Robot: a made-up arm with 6 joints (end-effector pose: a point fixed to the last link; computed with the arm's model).
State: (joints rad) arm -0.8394 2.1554 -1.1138 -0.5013 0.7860 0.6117
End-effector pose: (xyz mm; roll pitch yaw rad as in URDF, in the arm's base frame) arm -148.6 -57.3 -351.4 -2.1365 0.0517 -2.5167
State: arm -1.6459 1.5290 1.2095 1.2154 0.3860 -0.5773
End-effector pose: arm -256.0 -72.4 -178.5 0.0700 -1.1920 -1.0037
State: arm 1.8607 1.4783 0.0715 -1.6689 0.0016 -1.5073
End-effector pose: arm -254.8 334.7 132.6 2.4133 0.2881 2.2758
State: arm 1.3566 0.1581 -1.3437 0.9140 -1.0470 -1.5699
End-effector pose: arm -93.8 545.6 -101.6 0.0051 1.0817 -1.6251
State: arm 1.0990 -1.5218 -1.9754 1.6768 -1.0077 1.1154
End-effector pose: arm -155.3 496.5 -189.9 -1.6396 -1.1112 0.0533
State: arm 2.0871 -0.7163 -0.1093 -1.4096 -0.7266 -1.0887
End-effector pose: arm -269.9 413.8 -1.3 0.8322 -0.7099 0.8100
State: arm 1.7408 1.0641 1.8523 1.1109 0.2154 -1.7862
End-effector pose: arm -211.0 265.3 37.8 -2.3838 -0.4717 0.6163
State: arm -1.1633 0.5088 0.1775 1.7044 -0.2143 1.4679
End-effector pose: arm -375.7 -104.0 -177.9 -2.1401 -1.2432 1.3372
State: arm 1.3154 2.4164 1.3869 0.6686 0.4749 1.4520
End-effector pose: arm -71.7 378.2 -34.1 -1.1226 -0.2166 -2.0945
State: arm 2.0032 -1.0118 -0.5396 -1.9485 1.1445 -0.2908
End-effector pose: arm -74.6 452.4 -50.8 -2.4546 -1.1156 2.1654
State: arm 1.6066 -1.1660 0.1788 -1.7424 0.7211 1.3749
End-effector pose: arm -75.0 328.6 -113.5 -3.0776 0.5848 2.0013
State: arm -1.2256 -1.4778 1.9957 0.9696 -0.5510 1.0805
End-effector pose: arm -258.1 -34.9 -86.8 -1.1591 0.2353 -0.0779
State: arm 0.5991 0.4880 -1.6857 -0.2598 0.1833 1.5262
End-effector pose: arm -167.5 362.0 -327.5 -2.0005 0.1897 0.1902
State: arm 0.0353 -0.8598 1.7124 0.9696 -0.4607 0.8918
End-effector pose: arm -204.6 102.9 -212.1 0.3618 -0.0291 -0.2224
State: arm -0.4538 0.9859 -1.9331 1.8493 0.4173 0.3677
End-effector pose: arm -82.9 -46.2 -403.9 -2.3785 -0.1508 3.0097
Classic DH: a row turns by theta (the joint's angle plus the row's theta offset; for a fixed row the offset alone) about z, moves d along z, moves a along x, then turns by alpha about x. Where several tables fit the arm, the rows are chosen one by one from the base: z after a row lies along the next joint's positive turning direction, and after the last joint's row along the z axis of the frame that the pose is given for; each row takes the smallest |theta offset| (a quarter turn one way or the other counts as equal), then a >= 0, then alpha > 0; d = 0 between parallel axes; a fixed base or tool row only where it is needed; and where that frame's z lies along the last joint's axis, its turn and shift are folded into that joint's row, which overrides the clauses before.
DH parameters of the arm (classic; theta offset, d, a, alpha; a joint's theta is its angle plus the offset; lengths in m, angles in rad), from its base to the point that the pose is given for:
base (fixed): 1.3549 0.0143 0.0781 1.3229
joint 1: 0 -0.1777 0.0069 1.8187
joint 2: 0.6708 0.2993 -0.0132 1.463
joint 3: -1.4833 -0.051 -0.017 0.8914
joint 4: 0.725 0.0337 0.0282 -0.8415
joint 5: -1.0532 0.1224 0.0408 -1.0651
joint 6: -0.8144 -0.0407 0.0305 1.5705
tool (fixed): -2.4042 -0.0084 0 0

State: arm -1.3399 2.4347 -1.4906 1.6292 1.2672 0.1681
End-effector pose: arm -298.2 -283.7 -37.7 2.6744 0.8166 0.6961
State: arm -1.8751 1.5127 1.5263 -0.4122 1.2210 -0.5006
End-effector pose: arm -182.1 -174.2 -17.1 3.1351 -0.6259 1.9997
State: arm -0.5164 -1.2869 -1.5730 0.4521 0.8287 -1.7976
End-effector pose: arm -286.7 -48.3 -375.6 -1.2730 -0.6512 -1.3293
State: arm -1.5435 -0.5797 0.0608 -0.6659 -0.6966 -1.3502
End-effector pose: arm -402.5 -155.2 -24.6 -2.5628 -0.6743 -0.7261
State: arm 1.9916 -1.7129 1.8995 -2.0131 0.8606 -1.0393
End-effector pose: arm -282.2 274.9 21.1 -1.7646 -0.2882 -0.3219
